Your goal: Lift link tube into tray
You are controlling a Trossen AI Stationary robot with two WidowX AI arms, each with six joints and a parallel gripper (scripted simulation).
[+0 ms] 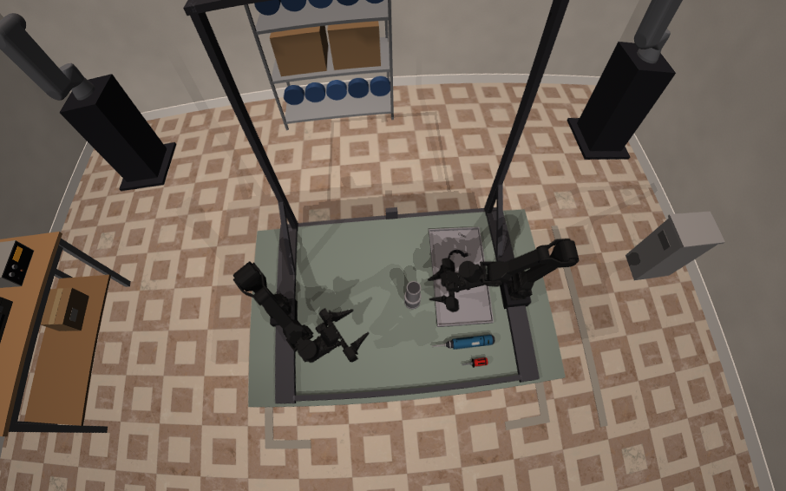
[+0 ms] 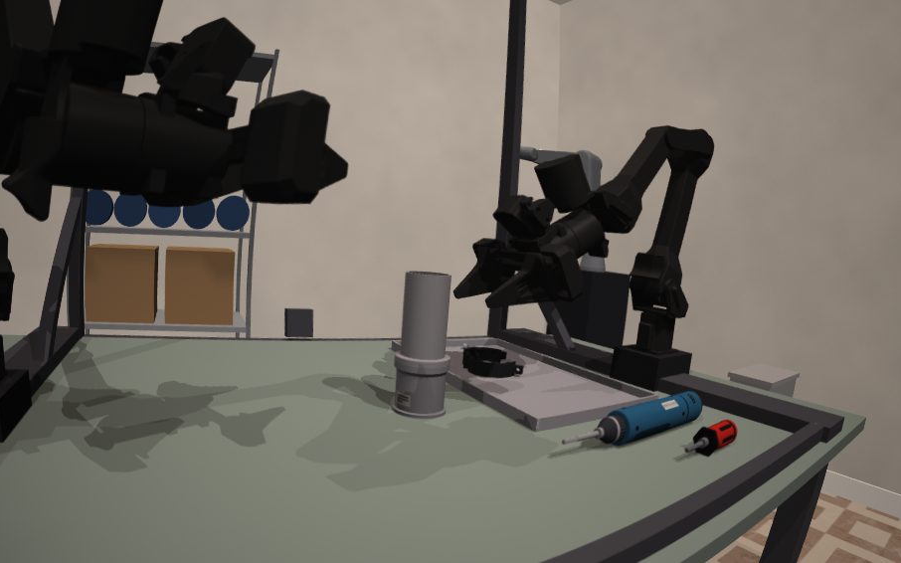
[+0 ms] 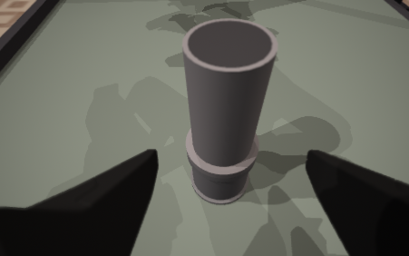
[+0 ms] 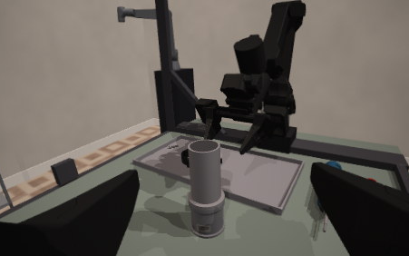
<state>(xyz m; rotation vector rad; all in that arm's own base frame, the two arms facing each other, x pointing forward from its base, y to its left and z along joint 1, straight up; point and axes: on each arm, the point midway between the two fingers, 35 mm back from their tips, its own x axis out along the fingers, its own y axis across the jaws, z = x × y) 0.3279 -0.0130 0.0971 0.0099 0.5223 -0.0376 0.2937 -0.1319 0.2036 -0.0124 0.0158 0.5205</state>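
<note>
My left gripper is now 80 mm to the left of the grey link tube and 40 mm above it. Also, from my left hand: black clamp ring: 150 mm behind, 100 mm to the left, 130 mm below; grey joint module: 80 mm to the right, 120 mm below; grey tray: 100 mm behind, 120 mm to the left, 140 mm below.
</note>
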